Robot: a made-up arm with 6 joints.
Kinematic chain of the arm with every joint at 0, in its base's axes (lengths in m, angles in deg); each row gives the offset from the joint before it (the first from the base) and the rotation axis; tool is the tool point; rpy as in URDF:
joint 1: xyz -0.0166 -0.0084 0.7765 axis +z
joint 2: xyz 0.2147 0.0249 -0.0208 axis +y
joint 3: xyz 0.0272 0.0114 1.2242 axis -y
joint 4: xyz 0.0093 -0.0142 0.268 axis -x
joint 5: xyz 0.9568 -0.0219 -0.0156 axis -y
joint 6: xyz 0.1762 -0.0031 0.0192 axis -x
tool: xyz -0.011 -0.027 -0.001 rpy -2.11 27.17 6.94
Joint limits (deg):
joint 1: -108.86..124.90
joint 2: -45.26..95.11
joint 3: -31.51..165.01
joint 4: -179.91..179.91
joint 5: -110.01..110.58
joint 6: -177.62..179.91
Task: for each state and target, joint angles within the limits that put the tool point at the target. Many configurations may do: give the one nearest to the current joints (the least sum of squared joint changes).
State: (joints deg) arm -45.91 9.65 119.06 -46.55 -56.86 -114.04
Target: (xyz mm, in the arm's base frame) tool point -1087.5 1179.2 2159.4
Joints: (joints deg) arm -44.27 -42.92 101.60 -48.62 -36.94 -115.94
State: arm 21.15 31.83 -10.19 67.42 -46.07 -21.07
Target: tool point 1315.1 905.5 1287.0
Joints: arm 38.66 20.78 -25.37 64.80 -47.42 -21.52
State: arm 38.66 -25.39 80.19 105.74 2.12 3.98
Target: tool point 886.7 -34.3 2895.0
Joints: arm -3.70 -3.59 31.82 103.94 -2.21 3.10
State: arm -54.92 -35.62 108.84 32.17 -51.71 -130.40
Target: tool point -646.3 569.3 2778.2
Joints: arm -46.53 -21.46 96.83 32.85 -48.80 -130.61
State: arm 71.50 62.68 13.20 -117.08 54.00 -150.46
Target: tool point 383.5 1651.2 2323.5
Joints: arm 79.34 23.19 36.40 -114.96 52.70 -150.48
